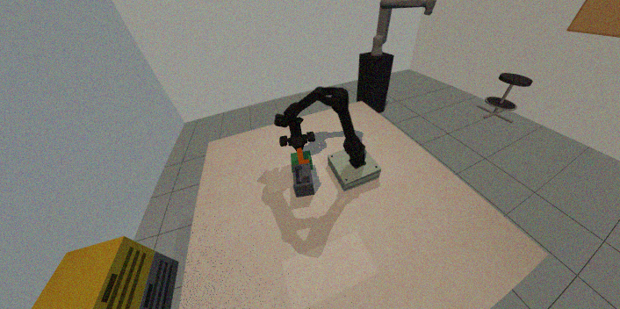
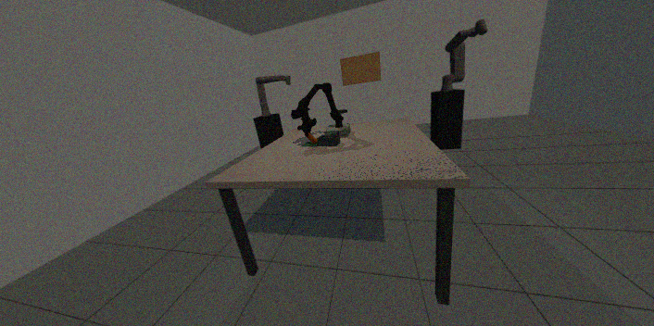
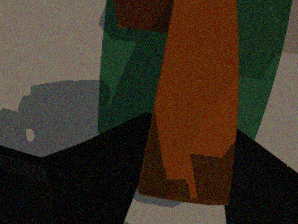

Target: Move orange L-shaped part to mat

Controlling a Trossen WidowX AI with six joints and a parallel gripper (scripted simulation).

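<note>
My gripper tip is 30 mm to the right of the orange L-shaped part, 30 mm above it and 10 mm past it. Round my gripper tip: green mat: 90 mm below, 20 mm to the left, 10 mm ahead.
</note>
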